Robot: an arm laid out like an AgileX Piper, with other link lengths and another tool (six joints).
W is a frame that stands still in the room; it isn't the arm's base.
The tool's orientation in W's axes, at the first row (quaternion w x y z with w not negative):
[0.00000 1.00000 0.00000 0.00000]
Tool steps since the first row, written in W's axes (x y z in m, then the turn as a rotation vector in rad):
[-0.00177 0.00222 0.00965 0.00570 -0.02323 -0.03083]
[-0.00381 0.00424 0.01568 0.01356 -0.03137 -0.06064]
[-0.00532 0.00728 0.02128 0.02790 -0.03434 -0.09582]
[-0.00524 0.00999 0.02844 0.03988 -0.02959 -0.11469]
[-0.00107 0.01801 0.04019 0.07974 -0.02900 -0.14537]
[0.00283 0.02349 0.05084 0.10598 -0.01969 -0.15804]
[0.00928 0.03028 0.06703 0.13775 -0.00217 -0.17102]
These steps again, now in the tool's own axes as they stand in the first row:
[-0.00177 -0.00222 -0.00965 0.00570 0.02323 0.03083]
[-0.00381 -0.00424 -0.01568 0.01356 0.03137 0.06064]
[-0.00532 -0.00728 -0.02128 0.02790 0.03434 0.09582]
[-0.00524 -0.00999 -0.02844 0.03988 0.02959 0.11469]
[-0.00107 -0.01801 -0.04019 0.07974 0.02900 0.14537]
[0.00283 -0.02349 -0.05084 0.10598 0.01969 0.15804]
[0.00928 -0.03028 -0.06703 0.13775 0.00217 0.17102]

